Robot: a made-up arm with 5 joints. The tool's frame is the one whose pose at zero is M.
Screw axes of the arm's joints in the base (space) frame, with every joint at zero. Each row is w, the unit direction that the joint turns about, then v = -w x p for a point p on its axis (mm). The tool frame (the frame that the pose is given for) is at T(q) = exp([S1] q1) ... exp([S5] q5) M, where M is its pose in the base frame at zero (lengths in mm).
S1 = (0, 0, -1, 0.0, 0.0, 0.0)
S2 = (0, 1, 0, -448.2, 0.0, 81.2)
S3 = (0, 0, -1, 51.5, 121.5, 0.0)
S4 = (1, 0, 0, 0.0, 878.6, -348.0)
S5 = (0, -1, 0, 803.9, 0.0, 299.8)
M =
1 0 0 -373.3
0 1 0 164.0
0 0 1 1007.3
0 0 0 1
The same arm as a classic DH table. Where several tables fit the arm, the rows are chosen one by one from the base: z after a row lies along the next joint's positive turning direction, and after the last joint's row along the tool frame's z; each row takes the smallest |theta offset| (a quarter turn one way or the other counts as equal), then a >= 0, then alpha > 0; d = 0 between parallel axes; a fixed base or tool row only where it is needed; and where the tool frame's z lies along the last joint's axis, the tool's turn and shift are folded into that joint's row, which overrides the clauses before.
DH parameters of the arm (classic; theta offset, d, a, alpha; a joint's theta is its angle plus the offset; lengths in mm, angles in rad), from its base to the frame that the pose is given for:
base (fixed): 0 0 0 3.1416
joint 1: 0 -448.2 81.2 1.5708
joint 2: 0 -51.5 40.3 -1.5708
joint 3: -1.5708 -430.4 399.5 -1.5708
joint 4: -1.5708 -421.3 74.7 1.5708
joint 5: -1.5708 184 73.5 1.5708
tool (fixed): 3.1416 203.4 0 0

